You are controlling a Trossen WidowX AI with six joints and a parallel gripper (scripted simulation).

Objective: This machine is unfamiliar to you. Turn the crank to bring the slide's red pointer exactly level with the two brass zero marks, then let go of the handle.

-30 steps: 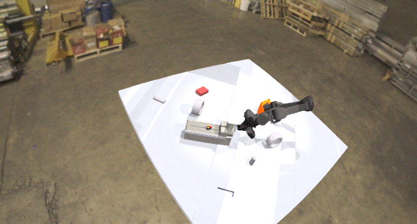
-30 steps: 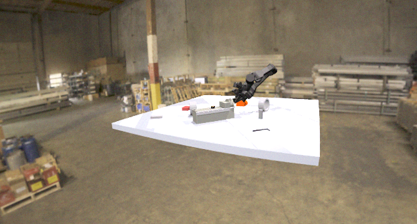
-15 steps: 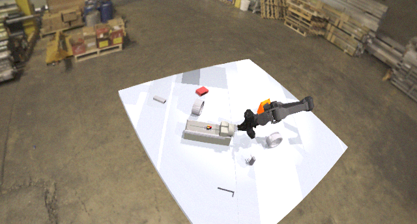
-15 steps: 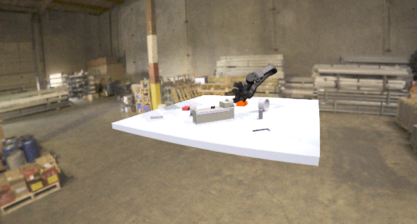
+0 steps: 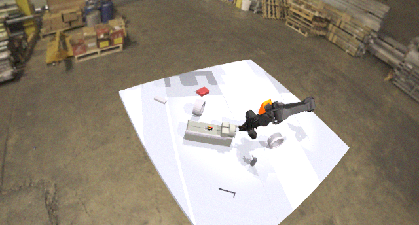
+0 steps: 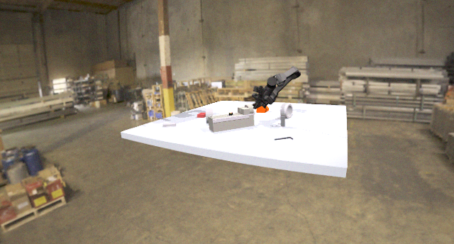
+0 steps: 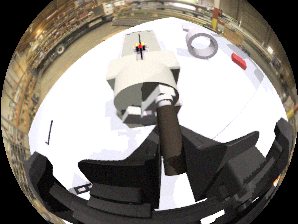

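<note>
My gripper tip is 30 mm below the dark crank handle, 10 mm to the right of it and 10 mm past it. The rest, counted from my gripper tip: hex key: 290 mm ahead, 240 mm to the left, 90 mm below; then red pointer: 120 mm ahead, 100 mm to the right, 10 mm below; then small clip: 180 mm to the left, 60 mm below, 60 mm ahead.
</note>
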